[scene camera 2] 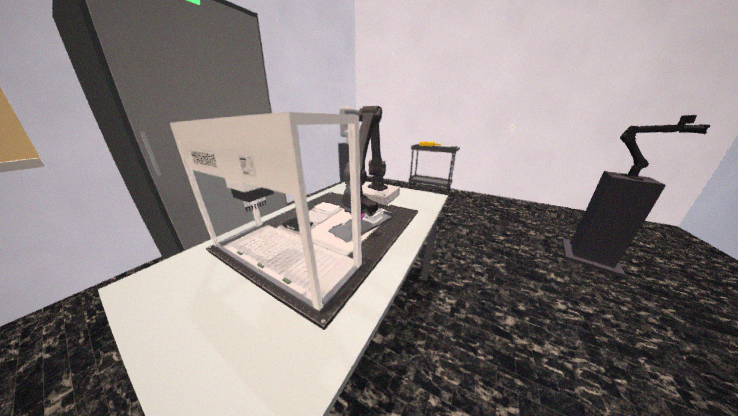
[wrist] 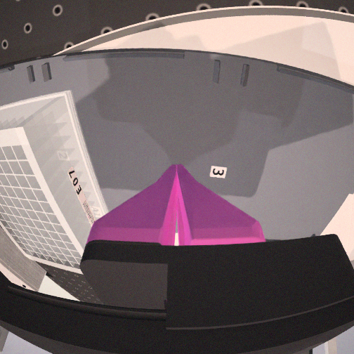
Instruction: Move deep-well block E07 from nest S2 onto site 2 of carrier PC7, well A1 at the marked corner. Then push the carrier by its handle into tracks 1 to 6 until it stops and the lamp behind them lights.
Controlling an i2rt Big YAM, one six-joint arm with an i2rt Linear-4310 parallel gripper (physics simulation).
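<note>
The carrier (scene camera 2: 343,231) (wrist: 305,185) is a dark grey plate; its label 3 faces up in the wrist view. Deep-well block E07 (scene camera 2: 377,216) (wrist: 32,192) is clear and white with a square grid of wells. It is upright at the left of the wrist view, over the carrier part left of site 3; a faint 2 shows through its wall. Whether it is fully seated is not clear. My gripper (scene camera 2: 363,216) (wrist: 176,173) is shut and empty. Its magenta tips are over the carrier, right of the block, near label 3. The carrier's handle does not show in the wrist view.
A white-framed enclosure (scene camera 2: 298,170) with a row of pipette tips (scene camera 2: 255,205) stands over the tracked deck (scene camera 2: 273,253). A pale curved plate (wrist: 270,30) lies beyond the carrier. A grey block (wrist: 20,255) is at lower left. A black perforated board (scene camera 2: 395,219) lies beneath.
</note>
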